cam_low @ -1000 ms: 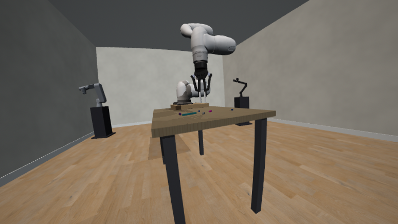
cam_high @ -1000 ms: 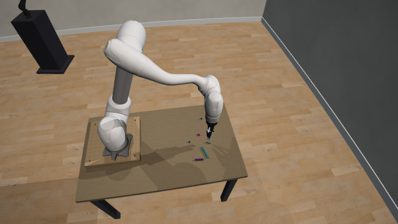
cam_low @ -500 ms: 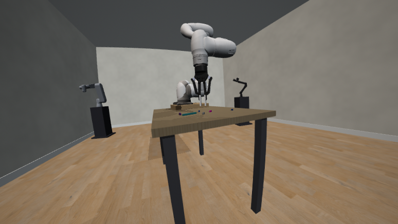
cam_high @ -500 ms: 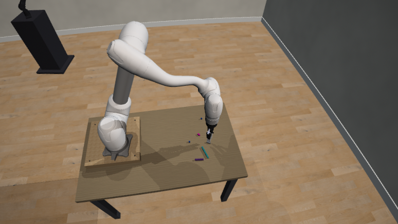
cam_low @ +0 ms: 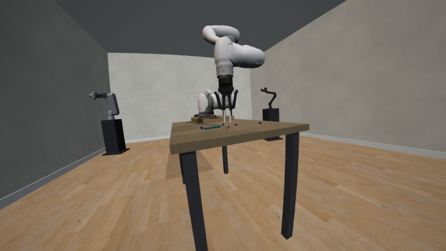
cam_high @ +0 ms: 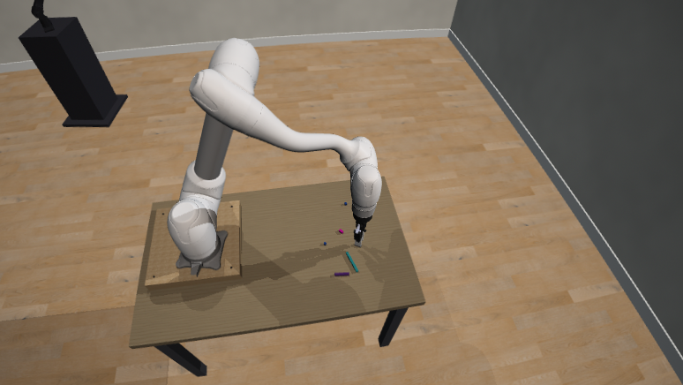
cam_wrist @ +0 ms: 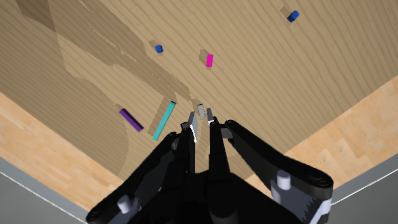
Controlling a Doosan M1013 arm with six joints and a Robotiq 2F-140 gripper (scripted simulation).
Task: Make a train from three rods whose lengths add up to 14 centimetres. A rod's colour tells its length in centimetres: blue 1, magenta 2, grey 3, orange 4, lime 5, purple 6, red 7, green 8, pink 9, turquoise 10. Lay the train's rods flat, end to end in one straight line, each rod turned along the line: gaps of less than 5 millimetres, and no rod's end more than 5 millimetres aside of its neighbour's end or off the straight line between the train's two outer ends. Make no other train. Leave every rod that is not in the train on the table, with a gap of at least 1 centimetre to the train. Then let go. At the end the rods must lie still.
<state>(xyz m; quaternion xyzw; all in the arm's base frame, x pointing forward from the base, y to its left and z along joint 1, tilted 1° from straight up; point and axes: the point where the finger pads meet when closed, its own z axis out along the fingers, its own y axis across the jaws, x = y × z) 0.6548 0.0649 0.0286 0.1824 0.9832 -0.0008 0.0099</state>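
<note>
Now: the grey rod 6 cm below my hand. Round my hand: purple rod 7 cm behind, 14 cm to the right, 6 cm below; turquoise rod 3 cm behind, 8 cm to the right, 6 cm below; magenta rod 8 cm behind, 7 cm to the left, 6 cm below.
</note>
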